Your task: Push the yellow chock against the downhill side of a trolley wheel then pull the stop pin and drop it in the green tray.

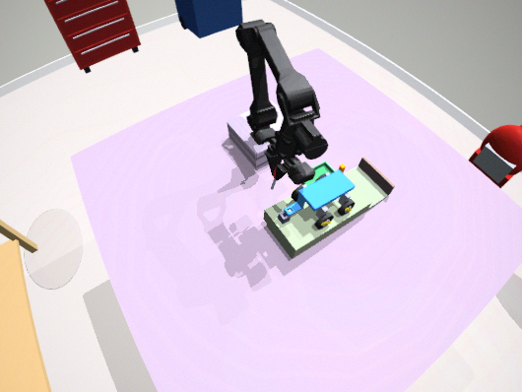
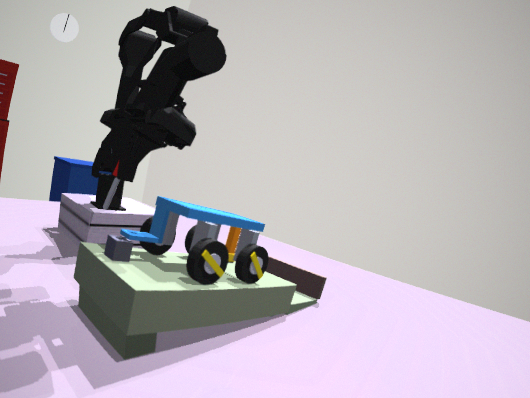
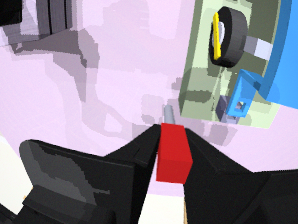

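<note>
Now: the green tray 4 cm behind my gripper tip, 19 cm to the left of it and 18 cm below it. Also, from my gripper tip: red-headed stop pin (right at my gripper tip); then blue trolley (9 cm ahead, 11 cm to the left, 6 cm below); then pale green ramp (9 cm ahead, 10 cm to the left, 13 cm below).
</note>
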